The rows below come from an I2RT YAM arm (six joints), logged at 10 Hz.
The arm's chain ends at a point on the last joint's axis. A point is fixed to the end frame.
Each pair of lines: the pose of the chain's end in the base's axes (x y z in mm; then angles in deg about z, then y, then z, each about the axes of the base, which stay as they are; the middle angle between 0 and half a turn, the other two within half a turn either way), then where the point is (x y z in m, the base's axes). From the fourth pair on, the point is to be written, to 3 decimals.
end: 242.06 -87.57 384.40 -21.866 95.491 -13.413
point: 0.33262 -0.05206 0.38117
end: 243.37 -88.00 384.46 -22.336 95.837 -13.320
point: 0.33382 -0.05230 0.38030
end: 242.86 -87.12 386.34 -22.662 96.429 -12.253
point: 0.33255 -0.04970 0.38104
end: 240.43 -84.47 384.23 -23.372 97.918 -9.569
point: 0.328 -0.043 0.376
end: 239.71 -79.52 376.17 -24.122 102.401 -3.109
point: 0.321 -0.028 0.361
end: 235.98 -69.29 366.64 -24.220 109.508 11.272
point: 0.300 0.000 0.342
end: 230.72 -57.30 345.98 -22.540 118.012 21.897
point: 0.277 0.021 0.312
